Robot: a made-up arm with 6 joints.
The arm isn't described. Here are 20 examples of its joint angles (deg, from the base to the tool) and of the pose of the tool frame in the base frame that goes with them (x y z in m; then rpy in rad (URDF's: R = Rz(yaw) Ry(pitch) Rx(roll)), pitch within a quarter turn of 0, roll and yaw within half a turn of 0).
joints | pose
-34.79 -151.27 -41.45 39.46 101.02 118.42 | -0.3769 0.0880 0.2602 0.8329 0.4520 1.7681
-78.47 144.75 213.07 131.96 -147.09 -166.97 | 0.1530 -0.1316 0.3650 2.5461 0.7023 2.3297
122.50 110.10 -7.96 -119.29 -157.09 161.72 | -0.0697 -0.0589 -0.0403 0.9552 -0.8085 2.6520
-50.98 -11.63 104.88 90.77 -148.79 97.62 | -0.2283 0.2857 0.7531 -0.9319 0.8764 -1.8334
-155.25 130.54 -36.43 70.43 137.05 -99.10 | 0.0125 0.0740 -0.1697 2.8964 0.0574 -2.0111
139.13 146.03 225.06 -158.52 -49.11 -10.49 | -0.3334 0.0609 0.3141 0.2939 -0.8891 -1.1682
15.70 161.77 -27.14 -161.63 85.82 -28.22 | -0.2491 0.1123 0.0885 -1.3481 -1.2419 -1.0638
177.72 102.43 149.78 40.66 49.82 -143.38 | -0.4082 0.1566 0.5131 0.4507 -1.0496 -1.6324
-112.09 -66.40 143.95 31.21 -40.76 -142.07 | 0.0396 0.5180 0.1404 -1.1281 -0.0993 1.5322
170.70 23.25 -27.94 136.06 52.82 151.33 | -0.4304 -0.0644 0.3709 2.7462 0.9799 -1.6102
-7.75 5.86 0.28 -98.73 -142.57 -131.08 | 0.3267 -0.0161 0.3458 -2.4864 -0.1698 2.3509
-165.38 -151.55 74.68 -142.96 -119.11 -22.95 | 0.4624 -0.0319 -0.1473 -2.3072 0.1315 -2.3268
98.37 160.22 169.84 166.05 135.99 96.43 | -0.2362 0.3729 0.0814 -2.0768 0.9027 -1.6985
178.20 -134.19 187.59 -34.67 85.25 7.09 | 0.0349 0.1510 -0.2204 0.4645 -0.6344 2.3294
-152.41 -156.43 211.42 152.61 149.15 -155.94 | -0.0851 -0.2297 0.1193 2.1347 0.6044 0.1908
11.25 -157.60 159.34 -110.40 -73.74 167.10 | -0.0137 0.0630 -0.3520 -0.5305 -0.0533 1.3186
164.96 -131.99 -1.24 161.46 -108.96 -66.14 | 0.4087 -0.2913 0.2656 1.5372 0.9817 0.3094
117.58 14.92 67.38 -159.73 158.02 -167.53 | -0.3014 0.2024 0.7606 -2.6237 1.2508 -0.6646
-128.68 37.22 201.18 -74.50 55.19 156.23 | 0.0078 0.0888 0.7578 1.6023 0.0532 1.8103
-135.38 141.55 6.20 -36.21 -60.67 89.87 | -0.0218 0.1880 -0.1120 2.0126 -0.1568 0.2303
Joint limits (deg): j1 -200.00..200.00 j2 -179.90..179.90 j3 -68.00..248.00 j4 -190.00..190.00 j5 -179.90..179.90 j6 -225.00..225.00
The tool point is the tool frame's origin. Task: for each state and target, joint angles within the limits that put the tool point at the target. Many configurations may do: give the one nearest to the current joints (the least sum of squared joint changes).
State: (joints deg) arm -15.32 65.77 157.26 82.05 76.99 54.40
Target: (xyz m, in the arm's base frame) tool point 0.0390 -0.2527 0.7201
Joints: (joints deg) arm -54.84 67.71 140.32 52.08 76.99 54.40
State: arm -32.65 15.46 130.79 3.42 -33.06 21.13
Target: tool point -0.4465 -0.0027 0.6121
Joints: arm -23.76 -19.49 142.32 9.55 -33.06 21.13
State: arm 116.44 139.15 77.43 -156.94 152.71 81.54
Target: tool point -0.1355 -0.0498 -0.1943
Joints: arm 114.55 131.58 22.93 -141.12 152.71 81.54
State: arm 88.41 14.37 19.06 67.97 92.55 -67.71
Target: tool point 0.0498 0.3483 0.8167
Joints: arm 88.42 24.50 46.04 77.45 92.55 -67.71
